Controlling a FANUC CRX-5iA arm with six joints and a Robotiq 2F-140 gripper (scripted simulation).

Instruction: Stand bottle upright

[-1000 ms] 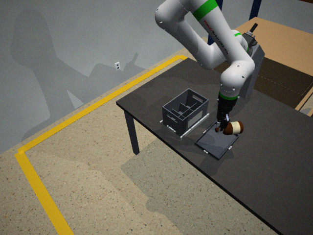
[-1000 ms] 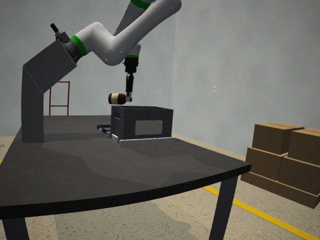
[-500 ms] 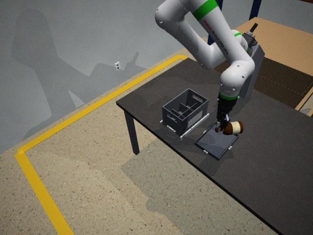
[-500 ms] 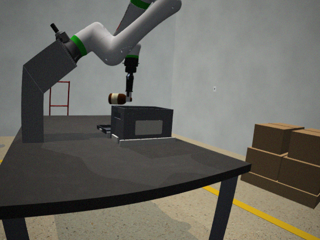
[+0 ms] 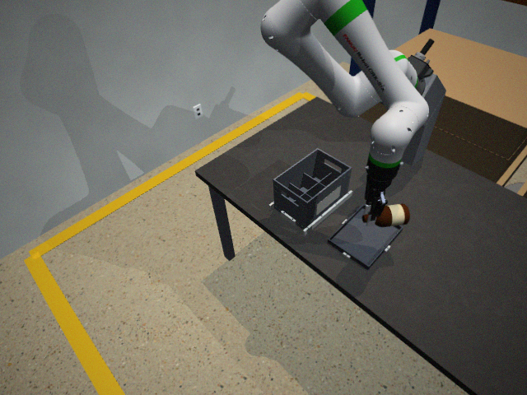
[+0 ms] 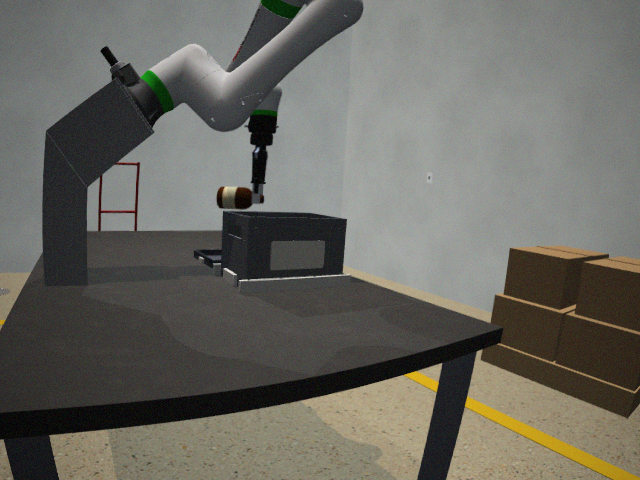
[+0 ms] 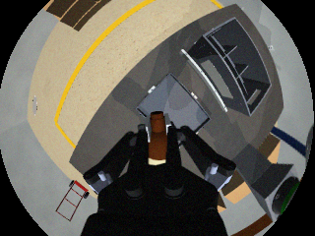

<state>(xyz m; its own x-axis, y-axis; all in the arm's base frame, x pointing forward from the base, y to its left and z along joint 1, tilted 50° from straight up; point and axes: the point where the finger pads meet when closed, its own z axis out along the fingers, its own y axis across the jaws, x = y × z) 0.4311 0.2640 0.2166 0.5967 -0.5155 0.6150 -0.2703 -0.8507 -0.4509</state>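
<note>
Right now the brown bottle is 50 mm behind my hand, 20 mm to the left of it and 20 mm below it. Also, from my hand: dark crate 320 mm to the right, 140 mm below, 10 mm ahead; dark tray 210 mm below, 60 mm behind, 40 mm to the right.
</note>
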